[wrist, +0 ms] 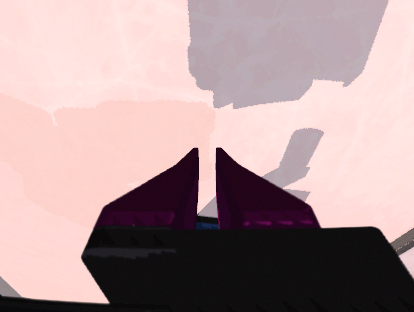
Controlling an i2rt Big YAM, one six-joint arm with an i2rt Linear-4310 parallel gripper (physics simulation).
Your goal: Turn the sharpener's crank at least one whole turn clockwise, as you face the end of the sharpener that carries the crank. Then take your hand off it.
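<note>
My gripper is shut and empty, with a narrow gap between its two dark purple fingers, which point up the view from the black gripper body. A small blue patch with a dark upper edge shows low in the gap, at the base of the fingers; what it belongs to cannot be told. Neither the sharpener nor its crank can be made out in the wrist view. If they are behind the gripper body, they are hidden.
A pale pink, faintly veined surface lies beyond the fingers. A large grey shadow falls on it at the top, and a narrower grey shadow right of the fingers. A thin grey-brown strip shows at the right edge.
</note>
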